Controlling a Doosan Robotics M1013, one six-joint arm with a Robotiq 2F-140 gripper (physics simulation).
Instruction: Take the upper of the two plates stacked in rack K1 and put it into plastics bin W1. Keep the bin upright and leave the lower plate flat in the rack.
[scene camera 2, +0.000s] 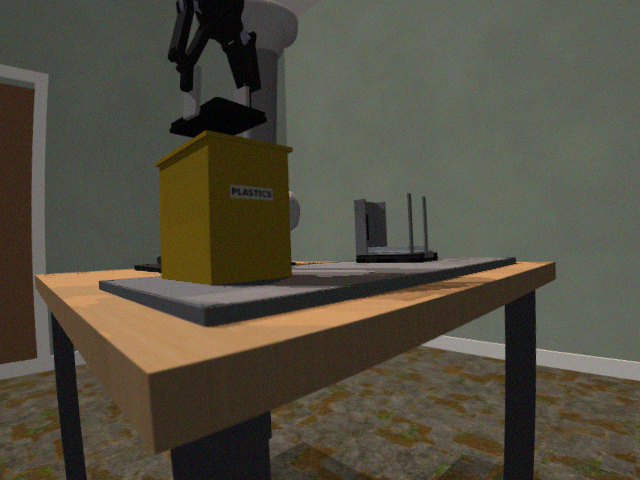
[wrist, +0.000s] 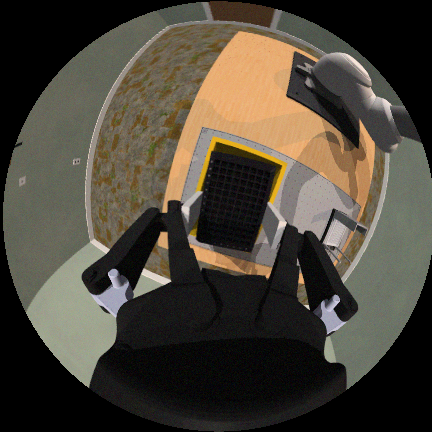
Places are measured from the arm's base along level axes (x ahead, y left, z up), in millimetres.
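Where they show: gripper, fingertip midpoint: (scene camera 2: 218, 124) (wrist: 232, 206); arm's base at its link origin: (wrist: 322, 84).
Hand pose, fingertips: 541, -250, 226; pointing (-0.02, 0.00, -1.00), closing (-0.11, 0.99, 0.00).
Note:
Things, the pixels of their top centre, and the offset from my fingertips, as dx, dy, dz.
- upper plate at its top centre: (wrist: 233, 206) (scene camera 2: 216, 117) -4, +0, +13
- yellow plastics bin W1 at its top centre: (scene camera 2: 219, 155) (wrist: 233, 198) -1, +2, -45
- Rack K1 at its top centre: (scene camera 2: 393, 198) (wrist: 353, 247) +40, +427, -81
- pale lower plate at its top centre: (scene camera 2: 392, 246) (wrist: 338, 230) +29, +427, -191
My gripper (scene camera 2: 217, 102) (wrist: 232, 206) is shut on the upper plate, with one pale finger pad on each long side. The upper plate (scene camera 2: 219, 117) (wrist: 237, 192) is black with a grid of wells, roughly level, close above the mouth of the bin. The yellow plastics bin W1 (scene camera 2: 250, 227) (wrist: 281, 175) stands upright; the plate hides its near rim and most of its inside in the wrist view. Rack K1 (scene camera 2: 360, 227) (wrist: 345, 219) stands away to the right. The pale lower plate (scene camera 2: 392, 250) (wrist: 336, 236) lies flat low in it.
Bin and rack stand on a grey perforated board (scene camera 2: 155, 294) (wrist: 307, 200) on the wooden table (scene camera 2: 258, 372) (wrist: 240, 80). Two thin upright rods (scene camera 2: 409, 222) rise at the rack's side. The arm's pale base (wrist: 342, 72) stands on a black mounting plate (wrist: 295, 82) at the table's far side.

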